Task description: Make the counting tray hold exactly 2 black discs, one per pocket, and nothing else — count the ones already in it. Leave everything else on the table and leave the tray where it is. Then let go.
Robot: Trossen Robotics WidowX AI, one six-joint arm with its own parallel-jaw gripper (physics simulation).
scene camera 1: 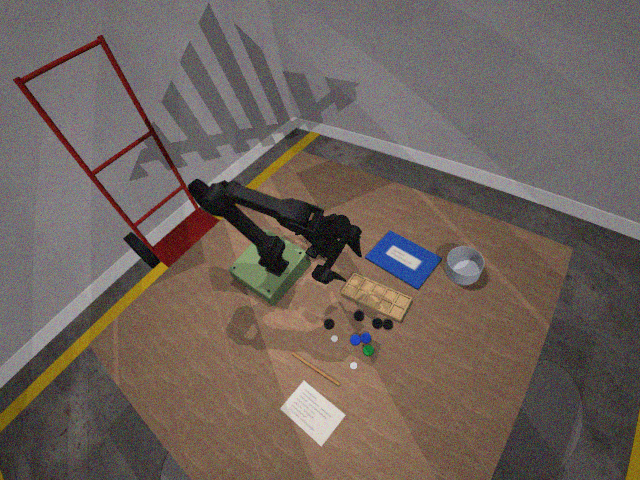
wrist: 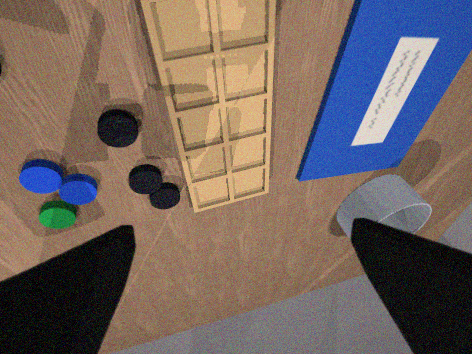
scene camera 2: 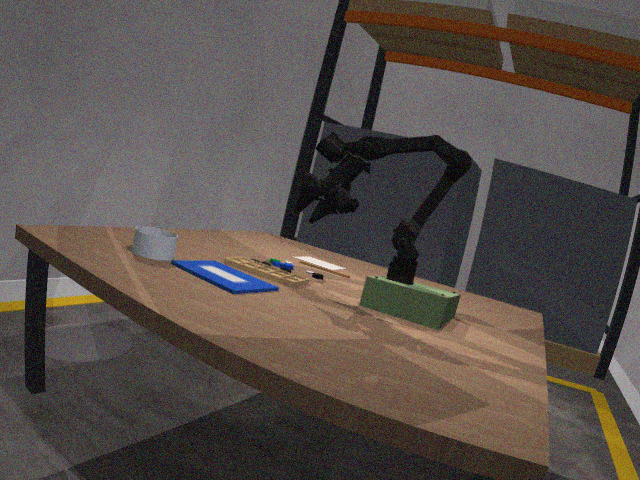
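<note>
The wooden counting tray (scene camera 1: 406, 308) (scene camera 2: 297, 283) (wrist: 271, 100) has two rows of pockets. I see no disc in the pockets that show; its near part is cut off in the wrist view. Several black discs lie on the table along its side: one alone (scene camera 1: 358, 315) (wrist: 117, 128), a touching pair, with one disc (scene camera 1: 377, 323) (wrist: 145, 179) beside another disc (scene camera 1: 388, 324) (wrist: 165, 195), and one farther off (scene camera 1: 329, 323), nearer the arm's base. My gripper (scene camera 1: 352, 267) (scene camera 2: 306, 214) (wrist: 245, 232) is open and empty, high above the table near the tray.
Two blue discs (scene camera 1: 355, 339) (wrist: 41, 176), a green disc (scene camera 1: 368, 350) (wrist: 57, 215) and two white discs (scene camera 1: 334, 338) lie beyond the black ones. A blue booklet (scene camera 1: 379, 263) (wrist: 330, 125) and a grey cup (scene camera 1: 465, 279) (scene camera 2: 155, 243) stand opposite. A stick (scene camera 1: 316, 368) lies near paper (scene camera 1: 312, 413).
</note>
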